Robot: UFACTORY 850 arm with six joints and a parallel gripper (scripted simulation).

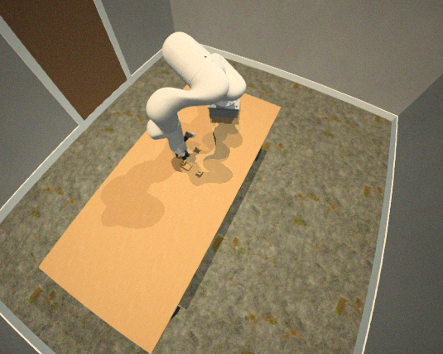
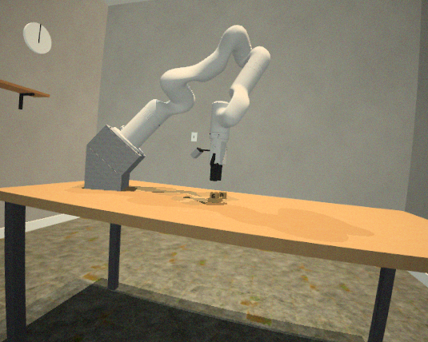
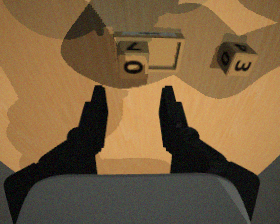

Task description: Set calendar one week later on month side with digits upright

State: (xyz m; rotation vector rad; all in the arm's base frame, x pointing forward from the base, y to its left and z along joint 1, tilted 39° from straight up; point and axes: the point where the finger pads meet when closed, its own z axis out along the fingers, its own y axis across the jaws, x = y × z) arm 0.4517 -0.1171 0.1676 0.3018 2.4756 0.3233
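Now: hand 10 cm above the wooden calendar tray and 2 cm to the right of it.
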